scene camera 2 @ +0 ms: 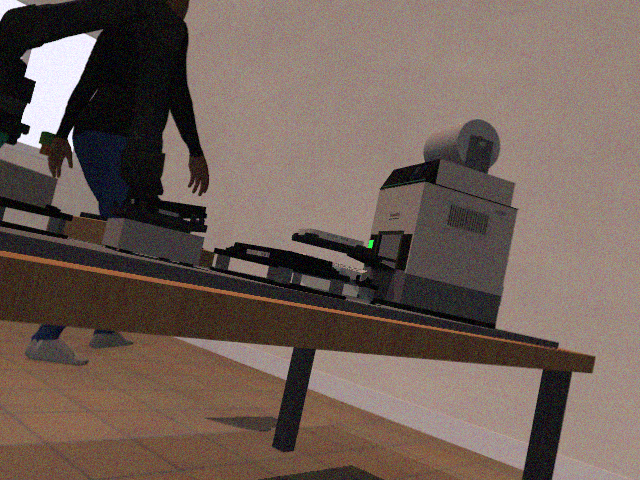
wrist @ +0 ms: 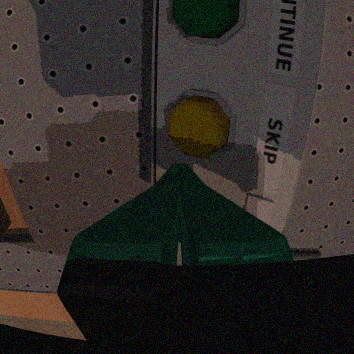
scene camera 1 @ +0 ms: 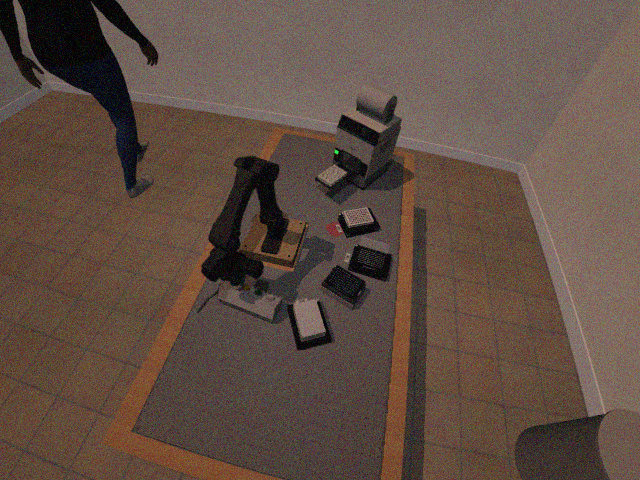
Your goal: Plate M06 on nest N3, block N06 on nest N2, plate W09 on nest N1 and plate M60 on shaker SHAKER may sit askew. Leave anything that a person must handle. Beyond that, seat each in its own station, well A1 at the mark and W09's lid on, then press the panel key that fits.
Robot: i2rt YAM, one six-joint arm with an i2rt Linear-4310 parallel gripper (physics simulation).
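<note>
My gripper (wrist: 179,175) is shut and empty, its green fingertips over the key panel (scene camera 1: 248,303) (wrist: 210,65), just beside the yellow SKIP key (wrist: 199,127). The green CONTINUE key (wrist: 206,15) is farther up the wrist view. Any key below the fingertips is hidden. In scene camera 1, a pale block-like piece (scene camera 1: 310,316) sits on the nearest black nest. Two black plates (scene camera 1: 344,283) (scene camera 1: 371,259) sit on the middle stations. A white well plate (scene camera 1: 357,217) sits on a black nest, and another pale plate (scene camera 1: 331,175) is on the machine's extended tray. Station labels, lid and well marks are unreadable.
The machine (scene camera 1: 361,142) (scene camera 2: 460,248) shows a green light and carries a cylinder on top. A red card (scene camera 1: 334,228) lies beside the white plate's nest. The arm stands on a wooden base (scene camera 1: 297,242). A person (scene camera 1: 116,98) (scene camera 2: 95,160) stands beyond the table.
</note>
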